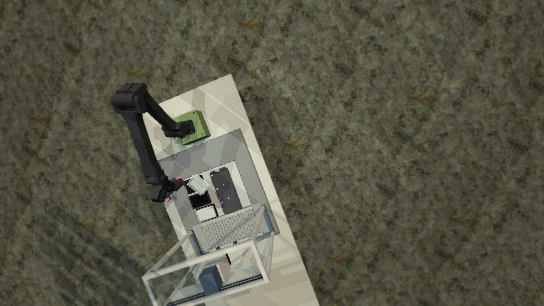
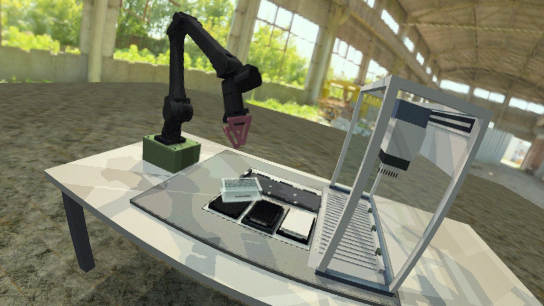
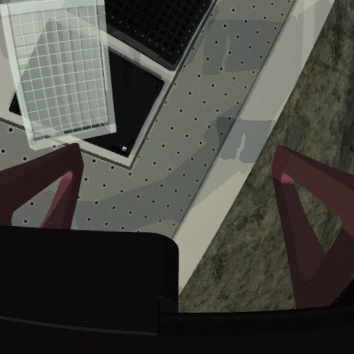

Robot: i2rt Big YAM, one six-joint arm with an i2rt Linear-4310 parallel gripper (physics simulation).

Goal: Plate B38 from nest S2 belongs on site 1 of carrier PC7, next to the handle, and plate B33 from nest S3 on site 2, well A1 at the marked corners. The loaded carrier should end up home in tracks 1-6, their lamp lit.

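Frame: origin at the arm's base, x left, y back, z up, level; centimetres.
Where they show: gripper, fingertip midpoint: point(image 1: 178, 191) point(image 2: 239, 146) point(image 3: 176, 154); arm's base, link origin: point(image 1: 185, 128) point(image 2: 170, 140).
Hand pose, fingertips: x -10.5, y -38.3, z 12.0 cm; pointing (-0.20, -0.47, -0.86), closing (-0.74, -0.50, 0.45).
Note:
Things, the pixels of their top centre, and the offset from my fingertips.
- clear gridded plate, top centre: point(image 3: 62, 71) point(image 2: 242, 181) point(image 1: 196, 185) dx +5.3, dy -0.8, dz -13.2 cm
- black end nest, top centre: point(image 3: 91, 93) point(image 2: 232, 199) point(image 1: 194, 184) dx +1.2, dy -0.3, dz -18.6 cm
- black plate, top centre: point(image 2: 265, 210) point(image 1: 199, 200) dx +1.6, dy -11.9, dz -17.7 cm
- white plate, top centre: point(image 2: 298, 220) point(image 1: 206, 213) dx +3.6, dy -22.5, dz -17.7 cm
- long dark carrier, top centre: point(image 2: 282, 185) point(image 1: 225, 191) dx +21.8, dy -10.6, dz -17.3 cm
My gripper point(image 1: 173, 189) point(image 2: 236, 144) point(image 3: 176, 154) is open and empty, above the deck's outer edge beside the nests. A clear gridded plate point(image 1: 198, 185) point(image 2: 241, 189) point(image 3: 62, 75) lies turned askew, partly over the black end nest point(image 2: 227, 207) point(image 3: 132, 95) nearest the arm base. A black plate point(image 1: 200, 200) point(image 2: 264, 215) point(image 3: 160, 25) sits in the middle nest, and a white plate point(image 1: 205, 213) point(image 2: 297, 223) in the nest nearest the tracks. The long dark carrier point(image 1: 226, 190) point(image 2: 287, 192) lies beside the nests. Plate and nest labels are unreadable, and no lit lamp can be made out.
The ribbed track deck point(image 1: 227, 231) point(image 2: 345, 235) lies past the white plate, under a tall frame point(image 1: 200, 263) point(image 2: 353, 210). A pipetting head point(image 2: 409, 132) hangs inside that frame. The green arm base point(image 1: 200, 125) point(image 2: 171, 154) stands at the table's other end.

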